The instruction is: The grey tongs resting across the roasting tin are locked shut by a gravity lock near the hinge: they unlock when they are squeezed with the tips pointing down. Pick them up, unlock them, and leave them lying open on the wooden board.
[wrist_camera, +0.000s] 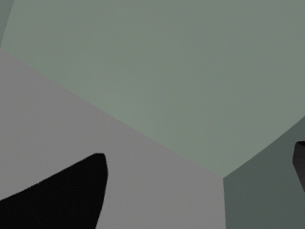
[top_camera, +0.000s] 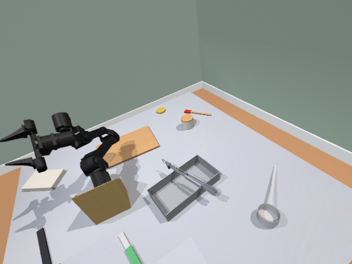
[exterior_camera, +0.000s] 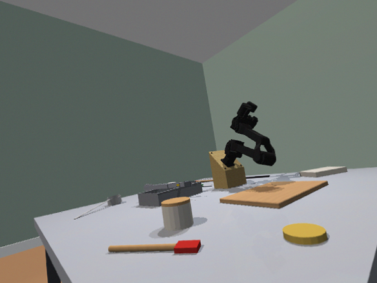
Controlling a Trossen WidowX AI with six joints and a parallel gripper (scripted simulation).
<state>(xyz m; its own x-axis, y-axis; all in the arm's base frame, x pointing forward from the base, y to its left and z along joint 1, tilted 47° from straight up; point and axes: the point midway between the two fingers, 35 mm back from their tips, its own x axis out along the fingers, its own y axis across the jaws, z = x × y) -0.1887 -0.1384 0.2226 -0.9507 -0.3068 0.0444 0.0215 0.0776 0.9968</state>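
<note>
Now: gripper tip 52 cm short of the grey roasting tin, 19 cm to the left of it and 38 cm above it. Also, from my gripper tip: yellow lock piece (53 cm ahead, 12 cm to the right, 34 cm below); lidded canister (77 cm ahead, 22 cm to the left, 37 cm below); wooden board (36 cm ahead, 28 cm to the left, 40 cm below).
</note>
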